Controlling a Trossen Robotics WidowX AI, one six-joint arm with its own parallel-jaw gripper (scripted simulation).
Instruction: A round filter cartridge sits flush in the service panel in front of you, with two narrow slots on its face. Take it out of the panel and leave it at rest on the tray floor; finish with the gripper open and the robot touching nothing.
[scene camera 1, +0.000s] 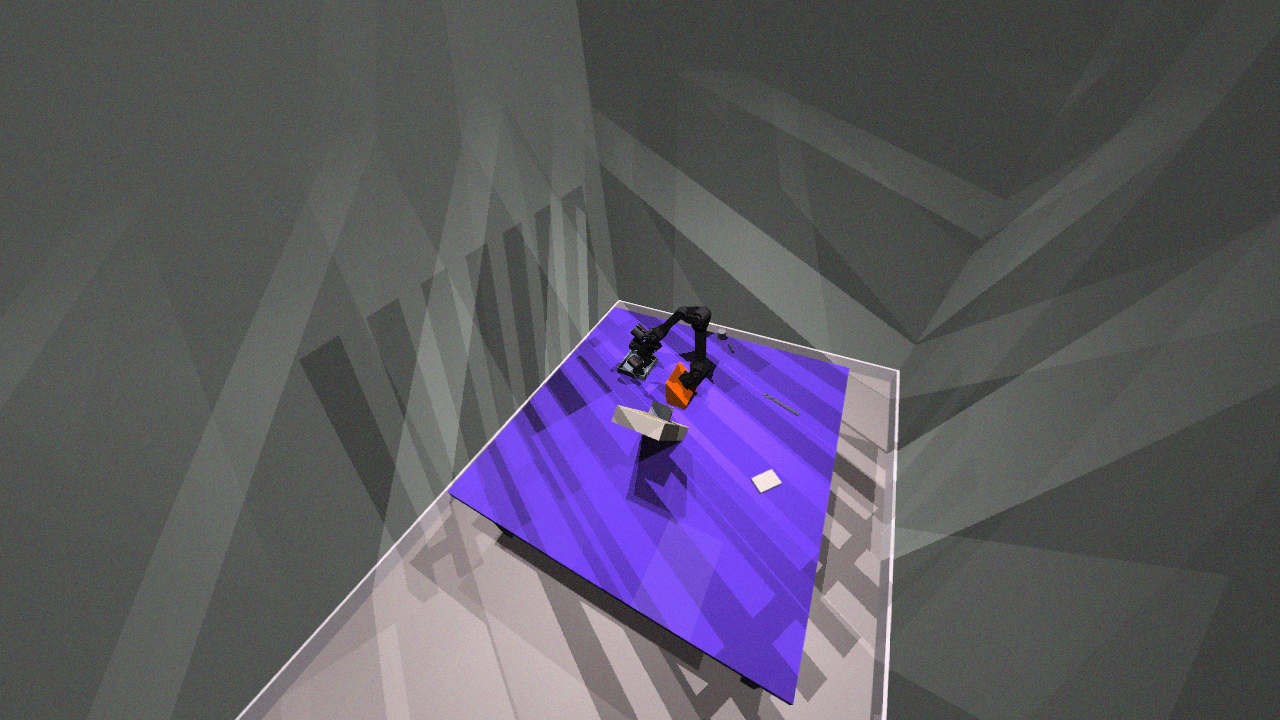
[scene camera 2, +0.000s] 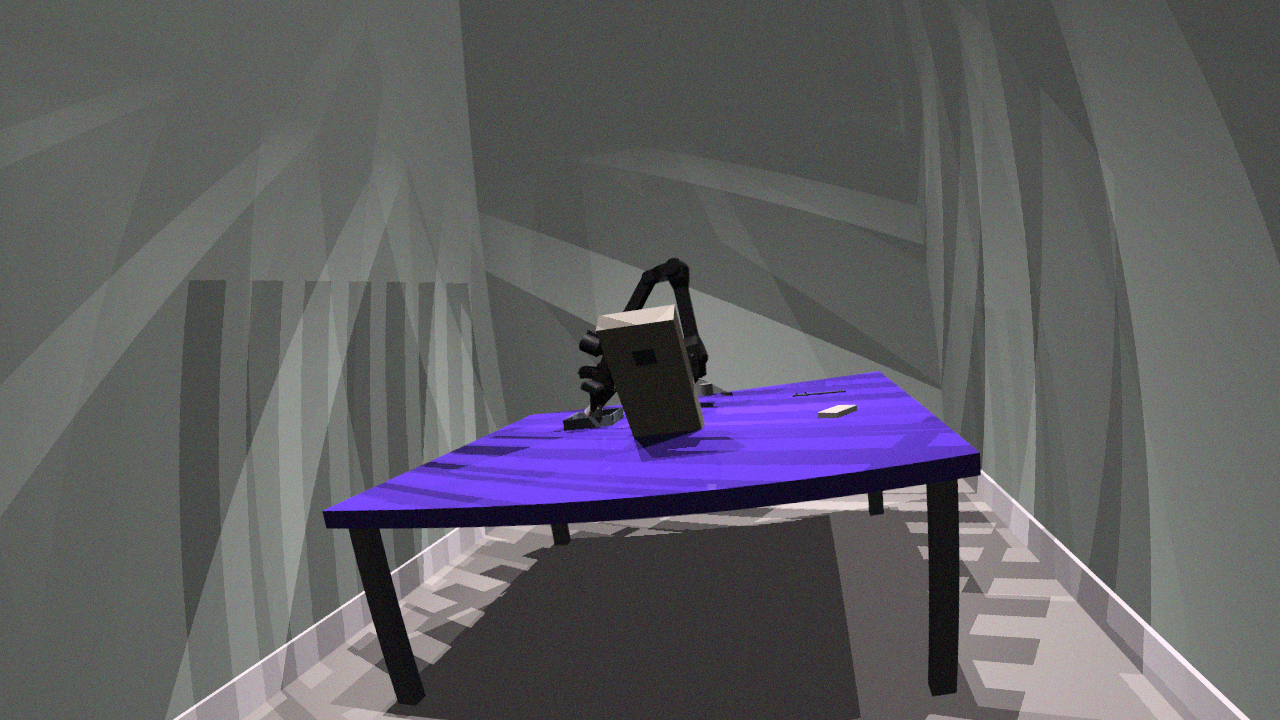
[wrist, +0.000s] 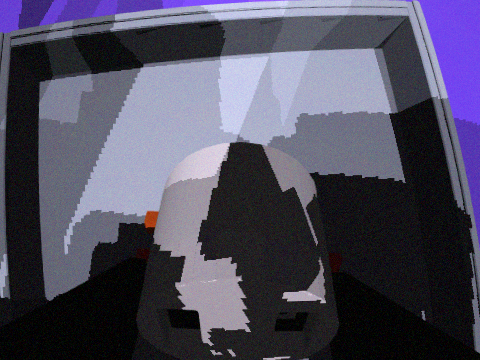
Scene:
same spot on beige service panel: (scene camera 1: 640, 421) = (scene camera 2: 639, 315)

